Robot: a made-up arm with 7 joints.
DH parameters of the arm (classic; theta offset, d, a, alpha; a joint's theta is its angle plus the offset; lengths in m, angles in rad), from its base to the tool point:
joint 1: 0 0.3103 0 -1.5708
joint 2: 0 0 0 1.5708
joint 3: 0 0.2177 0.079 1.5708
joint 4: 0 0 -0.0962 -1.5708
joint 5: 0 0.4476 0 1.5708
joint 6: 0 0 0.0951 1.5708
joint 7: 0 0 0 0
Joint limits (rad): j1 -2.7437..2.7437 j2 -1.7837..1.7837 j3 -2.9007..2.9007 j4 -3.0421..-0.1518 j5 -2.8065..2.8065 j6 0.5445..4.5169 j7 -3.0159..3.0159
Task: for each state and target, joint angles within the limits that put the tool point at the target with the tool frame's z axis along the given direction. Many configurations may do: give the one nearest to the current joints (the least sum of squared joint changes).
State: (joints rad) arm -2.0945 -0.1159 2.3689 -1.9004 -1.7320 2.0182 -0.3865
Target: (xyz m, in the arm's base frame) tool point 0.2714 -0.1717 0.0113 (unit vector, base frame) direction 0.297 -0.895 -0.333
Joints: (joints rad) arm -2.5204 -0.5524 2.1434 -2.5964 -2.2014 2.4076 -0.3865
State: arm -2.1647 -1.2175 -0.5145 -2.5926 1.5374 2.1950 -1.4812
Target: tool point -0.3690 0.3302 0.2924 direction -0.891 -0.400 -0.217
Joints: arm -2.6739 -0.6100 -1.1312 -2.5013 1.2800 2.4756 -1.4812
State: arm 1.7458 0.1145 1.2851 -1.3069 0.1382 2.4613 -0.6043
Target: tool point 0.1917 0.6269 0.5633 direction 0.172 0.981 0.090
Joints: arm 1.0558 0.8053 0.5675 -0.8879 0.2215 3.2946 -0.6043
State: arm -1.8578 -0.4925 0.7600 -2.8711 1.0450 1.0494 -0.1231
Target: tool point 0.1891 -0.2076 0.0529 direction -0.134 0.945 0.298
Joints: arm -1.7715 -0.1331 0.9195 -2.8895 0.6450 0.9349 -0.1231
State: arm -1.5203 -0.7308 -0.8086 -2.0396 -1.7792 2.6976 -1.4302
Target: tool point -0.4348 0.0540 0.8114 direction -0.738 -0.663 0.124
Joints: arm -1.1898 -1.3813 -0.8246 -1.6614 -1.1250 2.5596 -1.4302
